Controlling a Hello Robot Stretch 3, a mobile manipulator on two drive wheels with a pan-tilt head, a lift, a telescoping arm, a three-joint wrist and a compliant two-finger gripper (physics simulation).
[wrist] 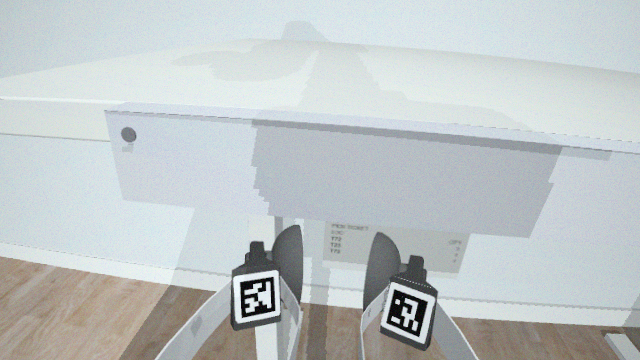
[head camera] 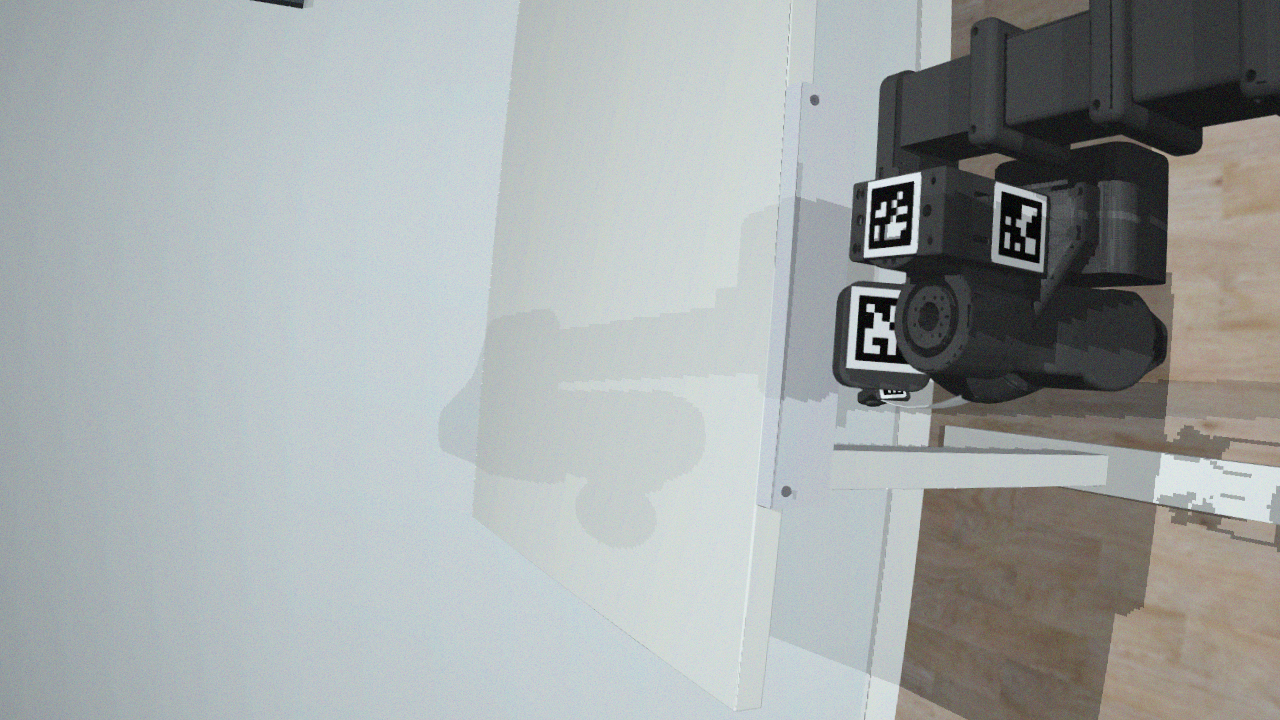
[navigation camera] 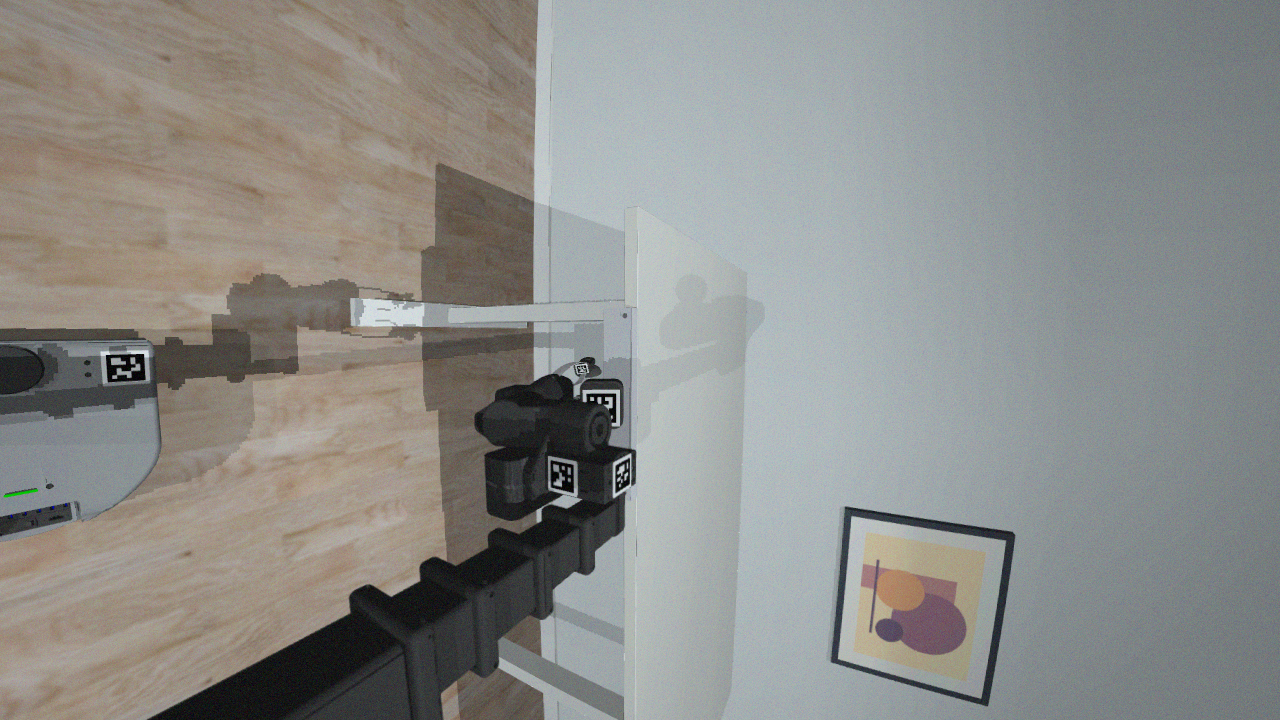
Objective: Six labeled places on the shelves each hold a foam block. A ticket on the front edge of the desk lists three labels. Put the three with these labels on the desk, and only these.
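Pixels of known places: gripper, fingertip midpoint: (wrist: 335,256); robot's base, link origin: (navigation camera: 8,367).
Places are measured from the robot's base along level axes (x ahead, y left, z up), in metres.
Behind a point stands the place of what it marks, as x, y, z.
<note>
The white desk (head camera: 680,582) {0.185, -0.665, 0.950} (navigation camera: 684,555) {-0.424, -0.796, 0.950} (wrist: 450,82) {-0.110, -0.721, 0.950} has a pale panel (head camera: 810,429) {0.044, -0.547, 0.922} (navigation camera: 615,335) {0.058, -0.547, 0.921} (wrist: 185,160) {0.059, -0.547, 0.927} screwed to its front edge. In the wrist view, the ticket (wrist: 430,250) {-0.072, -0.557, 0.880} shows below this panel, partly covered by it and by the right finger. Its small blurred lines look like T72, T23 or T25, and T73 or T79; I cannot read them surely. My gripper (wrist: 335,256) {-0.020, -0.547, 0.878} is open and empty, in front of and below the panel. In the head and navigation views, its fingers are mostly hidden behind the wrist. The foam blocks and shelves do not show.
My extended arm (head camera: 1047,80) {-0.100, -0.231, 1.069} (navigation camera: 465,591) {-0.080, -0.146, 1.069} reaches to the desk's front edge. A white desk leg (head camera: 966,469) {0.121, -0.907, 0.370} (navigation camera: 501,313) {0.124, -0.906, 0.288} stands close to the gripper. A framed picture (navigation camera: 921,600) {-0.728, -1.356, 1.511} hangs on the wall behind the desk. My base (navigation camera: 80,447) {-0.131, -0.068, 0.160} stands on the wooden floor.
</note>
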